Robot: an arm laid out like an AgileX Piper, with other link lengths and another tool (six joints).
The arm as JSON. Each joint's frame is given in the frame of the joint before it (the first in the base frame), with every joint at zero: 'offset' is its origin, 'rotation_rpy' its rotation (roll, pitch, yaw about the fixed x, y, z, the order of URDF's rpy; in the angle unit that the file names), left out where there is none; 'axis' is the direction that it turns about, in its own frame. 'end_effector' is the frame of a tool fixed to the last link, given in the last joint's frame.
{
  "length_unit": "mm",
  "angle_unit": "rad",
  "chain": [
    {
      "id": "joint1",
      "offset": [
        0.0,
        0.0,
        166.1
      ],
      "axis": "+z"
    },
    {
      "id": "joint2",
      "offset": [
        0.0,
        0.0,
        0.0
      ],
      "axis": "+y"
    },
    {
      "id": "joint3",
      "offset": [
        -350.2,
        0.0,
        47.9
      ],
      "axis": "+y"
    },
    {
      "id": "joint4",
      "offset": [
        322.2,
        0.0,
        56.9
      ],
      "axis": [
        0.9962,
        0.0,
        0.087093
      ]
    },
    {
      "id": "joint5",
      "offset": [
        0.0,
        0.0,
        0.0
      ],
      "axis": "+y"
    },
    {
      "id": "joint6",
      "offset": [
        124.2,
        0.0,
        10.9
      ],
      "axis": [
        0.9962,
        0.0,
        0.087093
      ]
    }
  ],
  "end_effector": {
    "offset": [
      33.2,
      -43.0,
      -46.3
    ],
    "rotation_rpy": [
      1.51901,
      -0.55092,
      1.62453
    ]
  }
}
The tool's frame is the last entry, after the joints.
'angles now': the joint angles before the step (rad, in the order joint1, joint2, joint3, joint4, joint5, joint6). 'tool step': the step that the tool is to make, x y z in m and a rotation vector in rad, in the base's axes. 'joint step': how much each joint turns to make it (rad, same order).
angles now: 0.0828, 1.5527, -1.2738, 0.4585, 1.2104, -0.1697
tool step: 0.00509, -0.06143, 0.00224, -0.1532, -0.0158, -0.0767
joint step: -0.1016, 0.0000, -0.0129, -0.1572, 0.0004, 0.0048
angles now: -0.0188, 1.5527, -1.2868, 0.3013, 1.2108, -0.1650
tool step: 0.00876, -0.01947, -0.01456, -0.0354, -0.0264, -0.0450
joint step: -0.0377, 0.0188, 0.0228, -0.0297, -0.0704, -0.0067
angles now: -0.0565, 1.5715, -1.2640, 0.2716, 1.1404, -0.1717
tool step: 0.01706, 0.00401, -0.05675, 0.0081, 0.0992, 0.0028
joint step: 0.0114, 0.1268, 0.0284, 0.0095, -0.0556, -0.0092
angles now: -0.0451, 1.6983, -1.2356, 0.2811, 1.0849, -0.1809
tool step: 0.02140, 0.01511, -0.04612, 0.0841, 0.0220, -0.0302
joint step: 0.0036, 0.1112, 0.0012, 0.1085, -0.0806, -0.0374
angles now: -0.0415, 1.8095, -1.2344, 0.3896, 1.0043, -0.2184
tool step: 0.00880, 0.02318, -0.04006, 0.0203, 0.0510, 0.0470
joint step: 0.0496, 0.0956, 0.0000, 0.0343, -0.0376, -0.0295
